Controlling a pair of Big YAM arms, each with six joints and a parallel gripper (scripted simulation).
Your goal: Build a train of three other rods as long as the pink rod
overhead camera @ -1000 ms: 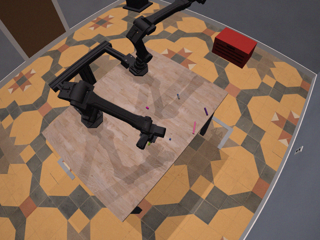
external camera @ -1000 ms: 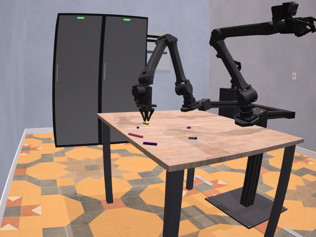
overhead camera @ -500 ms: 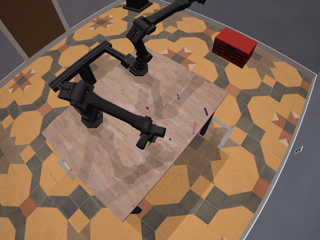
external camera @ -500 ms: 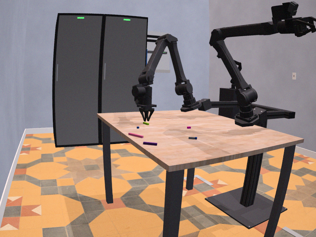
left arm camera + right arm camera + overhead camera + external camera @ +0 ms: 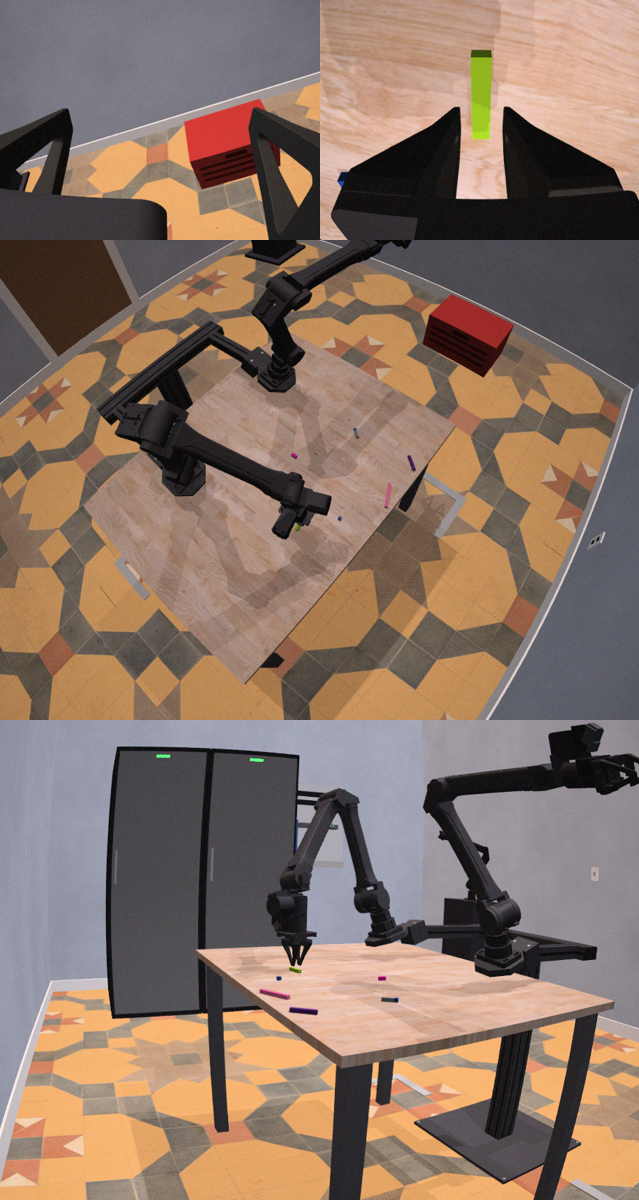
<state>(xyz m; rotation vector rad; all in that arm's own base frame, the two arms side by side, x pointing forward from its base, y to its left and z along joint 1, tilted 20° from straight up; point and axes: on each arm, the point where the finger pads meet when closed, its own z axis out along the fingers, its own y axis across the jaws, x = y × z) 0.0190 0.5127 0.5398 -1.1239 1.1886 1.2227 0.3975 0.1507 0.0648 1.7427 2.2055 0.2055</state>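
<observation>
The lime rod lies 2 cm below my right hand. From my right hand the other things lie so: grey rod 3 cm behind, 40 cm to the left, 2 cm below.
</observation>
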